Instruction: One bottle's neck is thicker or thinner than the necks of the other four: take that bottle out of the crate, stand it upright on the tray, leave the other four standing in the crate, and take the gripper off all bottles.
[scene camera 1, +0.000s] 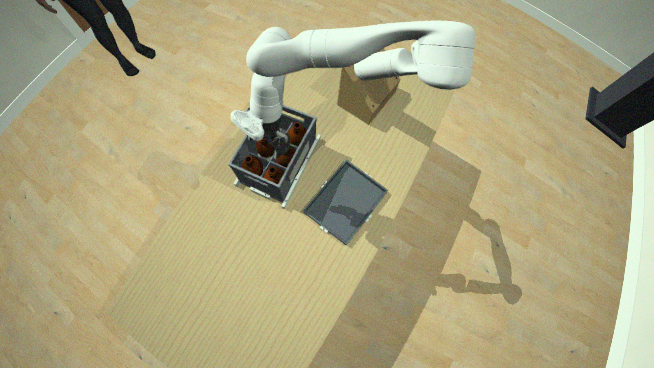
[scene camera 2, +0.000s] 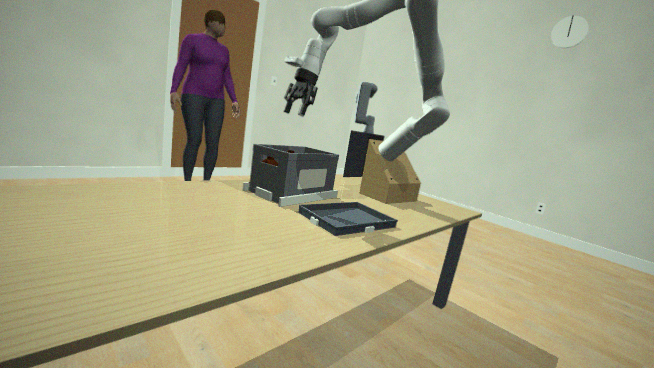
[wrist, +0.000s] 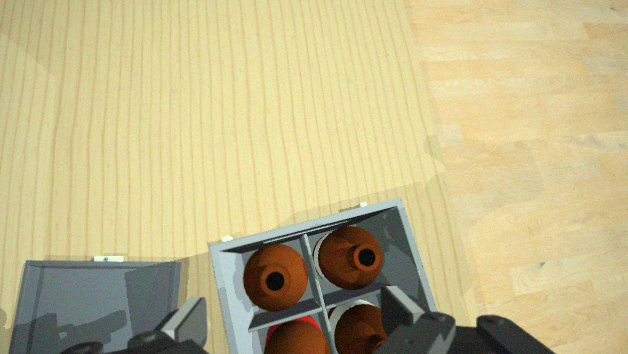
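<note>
The dark grey crate stands on the table, with brown bottles in its compartments. In scene camera 1, bottles stand inside it. The wrist view shows two whole bottles from above and parts of two others. I cannot tell surely which neck differs. My gripper is open and empty, high above the crate. The grey tray lies beside the crate and holds no bottle.
White stops sit along the crate's foot. A wooden block stands beyond the crate and tray, under the arm's base. A person stands behind the table. A dark pedestal stands away from it.
</note>
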